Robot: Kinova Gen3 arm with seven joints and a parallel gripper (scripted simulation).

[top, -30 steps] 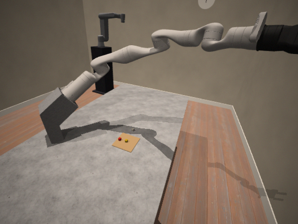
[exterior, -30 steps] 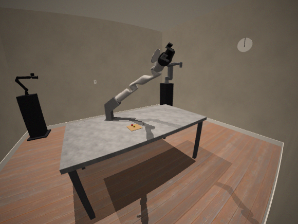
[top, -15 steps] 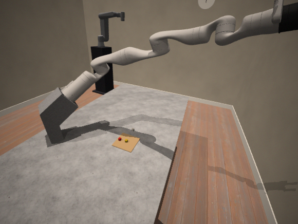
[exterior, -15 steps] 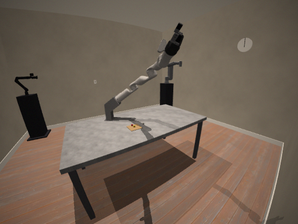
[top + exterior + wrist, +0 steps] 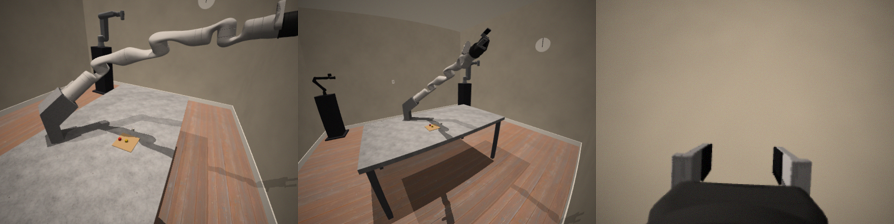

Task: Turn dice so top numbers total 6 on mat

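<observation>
The white die lies 750 mm below my hand, 730 mm behind it and 110 mm to the left of it. From my hand the other things lie so: tan mat (760 mm below, 700 mm behind, 20 mm to the right); then red die (750 mm below, 750 mm behind, 30 mm to the right); then yellow die (750 mm below, 700 mm behind, 20 mm to the right).
</observation>
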